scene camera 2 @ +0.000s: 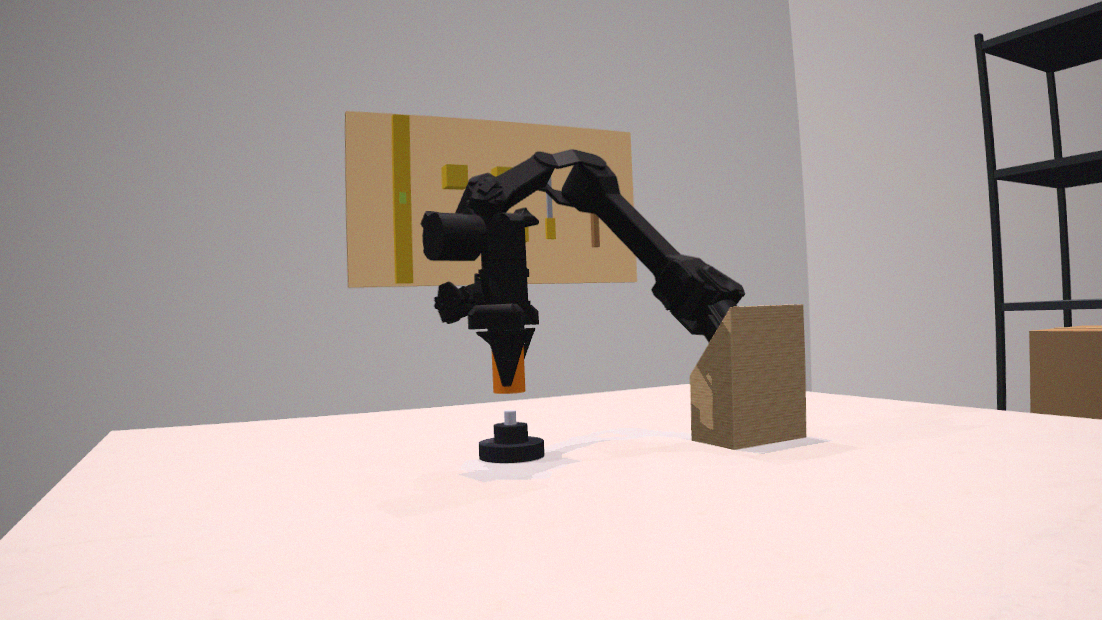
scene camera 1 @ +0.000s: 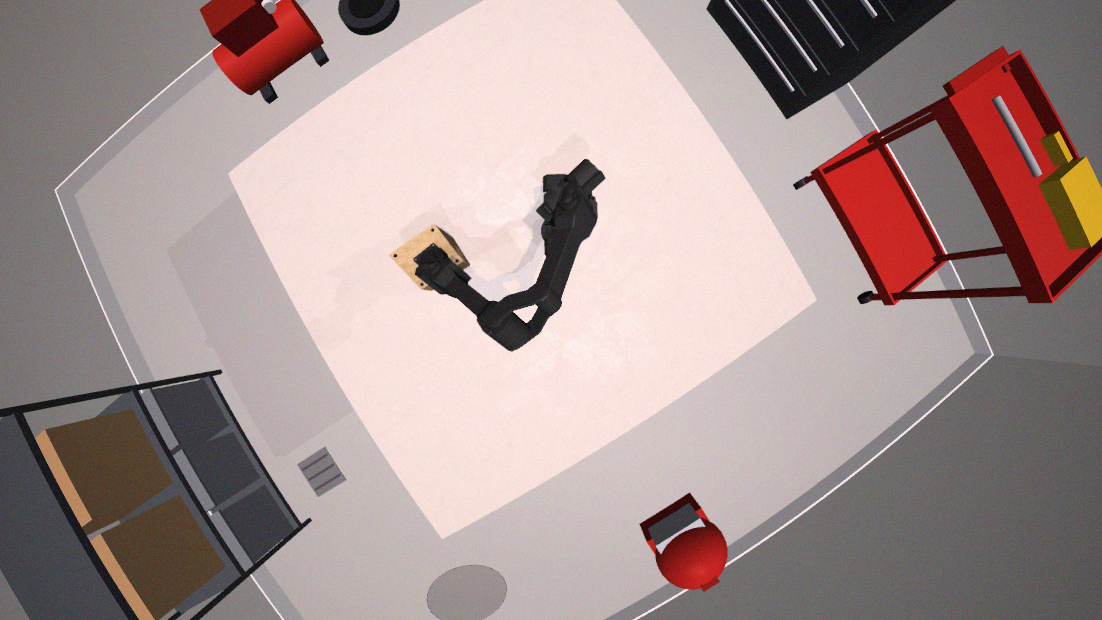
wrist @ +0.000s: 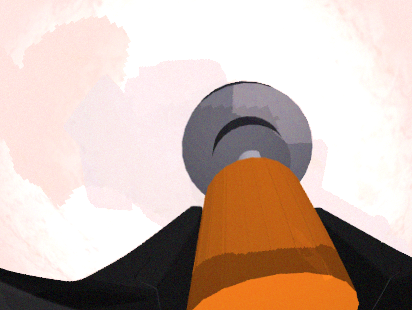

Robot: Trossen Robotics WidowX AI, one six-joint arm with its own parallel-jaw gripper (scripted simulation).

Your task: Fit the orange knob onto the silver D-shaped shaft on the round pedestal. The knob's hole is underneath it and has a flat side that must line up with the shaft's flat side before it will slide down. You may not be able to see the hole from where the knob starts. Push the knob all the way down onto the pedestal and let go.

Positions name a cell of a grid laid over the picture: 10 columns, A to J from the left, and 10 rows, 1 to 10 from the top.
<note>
My gripper (scene camera 2: E7) carries a knob (wrist: G8). Also in view: a pedestal (scene camera 2: E8).
My gripper also shows in the wrist view (wrist: G8). The pedestal also shows in the wrist view (wrist: G4).
</note>
